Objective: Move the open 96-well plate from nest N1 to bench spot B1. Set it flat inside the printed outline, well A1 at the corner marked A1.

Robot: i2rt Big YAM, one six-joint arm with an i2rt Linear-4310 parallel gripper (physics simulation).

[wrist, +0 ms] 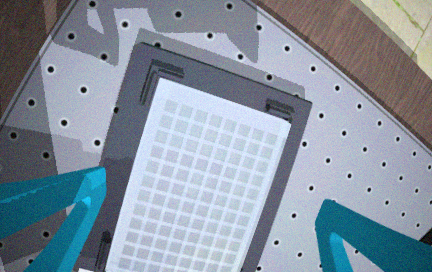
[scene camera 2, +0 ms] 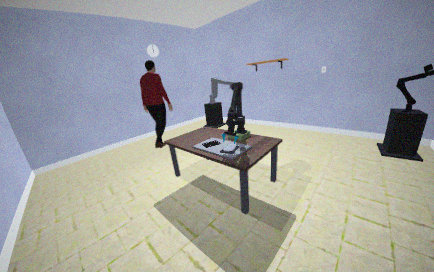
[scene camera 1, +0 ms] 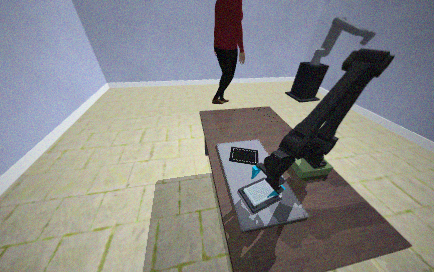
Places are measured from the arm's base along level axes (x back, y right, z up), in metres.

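Pixels of known places: gripper, between the fingertips: (wrist: 213,197) (scene camera 2: 228,143) (scene camera 1: 259,187); arm's base, origin of its link: (scene camera 2: 241,132) (scene camera 1: 311,159).
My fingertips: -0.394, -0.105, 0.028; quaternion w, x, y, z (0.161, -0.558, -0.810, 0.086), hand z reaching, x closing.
Observation:
Ahead of a thing's pixels: the offset from my fingertips to its top centre, as dx, dy, dz. "*": to the spot under its first point. Level surfaces: height alone.
The white 96-well plate {+0.017, +0.006, -0.042} (scene camera 1: 259,193) (scene camera 2: 229,148) (wrist: 225,150) lies in the dark nest {+0.017, +0.005, -0.051} (scene camera 1: 246,201) (wrist: 127,130) at the near part of the grey perforated board. Its lower end is cut off in the wrist view. My gripper (scene camera 1: 266,182) (scene camera 2: 230,138) (wrist: 213,197) is open and empty above the plate, its cyan fingers spread wide on either side of the plate's long edges. The bench spot, a black patch with a white outline {* +0.053, +0.259, -0.067} (scene camera 1: 244,155) (scene camera 2: 211,144), lies toward the far end of the board. The corner marked A1 and well A1 are not readable.
The grey board {* -0.073, +0.160, -0.068} (scene camera 1: 230,172) (wrist: 345,155) lies on the brown wooden table {dz -0.081} (scene camera 1: 240,120) (scene camera 2: 265,143). The arm stands on a green base (scene camera 1: 314,171) beside the board. A person in red (scene camera 1: 228,30) (scene camera 2: 153,92) stands beyond the table. Other arms stand on black pedestals (scene camera 1: 309,80) (scene camera 2: 404,132).

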